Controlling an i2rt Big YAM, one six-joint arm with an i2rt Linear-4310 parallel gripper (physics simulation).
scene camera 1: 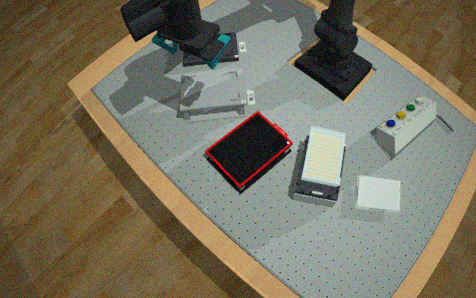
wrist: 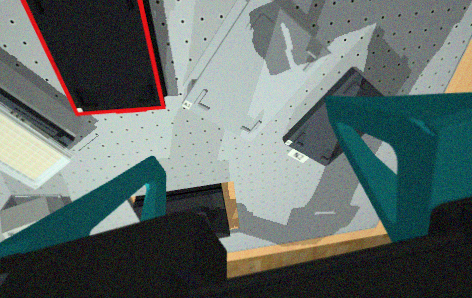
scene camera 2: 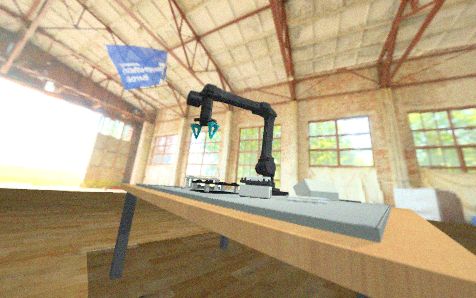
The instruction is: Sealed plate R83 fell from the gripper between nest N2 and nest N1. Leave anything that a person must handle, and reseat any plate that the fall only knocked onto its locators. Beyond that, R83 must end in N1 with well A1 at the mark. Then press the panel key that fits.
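Places are measured from the arm's base along level axes (x up, y back, z right), in centimetres.
Pixels of known places: gripper, fingertip midpoint: (scene camera 1: 194, 59) (wrist: 237, 138) (scene camera 2: 203, 138); arm's base at its link origin: (scene camera 1: 336, 64).
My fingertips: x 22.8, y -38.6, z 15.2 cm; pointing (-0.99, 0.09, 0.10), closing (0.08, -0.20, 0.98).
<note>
Ahead of a thing's pixels: the offset from my fingertips to its top centre. "spot": to the spot under its first point.
My gripper (scene camera 1: 191, 47) (scene camera 2: 204, 137) (wrist: 237, 138) is open and empty, high above the table at the nest end. In scene view 1 it overlaps the dark nest @(dx -22.7, dy +20.4, dz +18.5 cm) (scene camera 1: 230, 53) (wrist: 317, 132), whose tag seems to read N2. The light grey raised nest @(dx -18.4, dy +6.5, dz +3.8 cm) (scene camera 1: 215, 91) (wrist: 231, 85) beside it, apparently N1, shows corner locators and no plate. A plate with cream wells and a pale clear rim @(spot: dx -17.4, dy +7.2, dz -29.2 cm) (scene camera 1: 324, 156) (wrist: 25, 145) lies on a dark-topped grey stand (scene camera 1: 317, 192). A flat white piece @(dx -23.5, dy +11.5, dz -45.8 cm) (scene camera 1: 378, 193) lies nearby. No R83 lettering or A1 mark is readable.
A black tray with a red outline @(dx -20.4, dy +0.0, dz -13.6 cm) (scene camera 1: 249, 149) (wrist: 100, 55) stands between the light nest and the cream-well plate. The key panel @(dx -16.6, dy +34.1, dz -43.1 cm) (scene camera 1: 412, 126) has blue, yellow, green and whitish keys. The arm base (scene camera 1: 334, 70) stands at the back; wooden edging (scene camera 1: 165, 200) borders the table.
</note>
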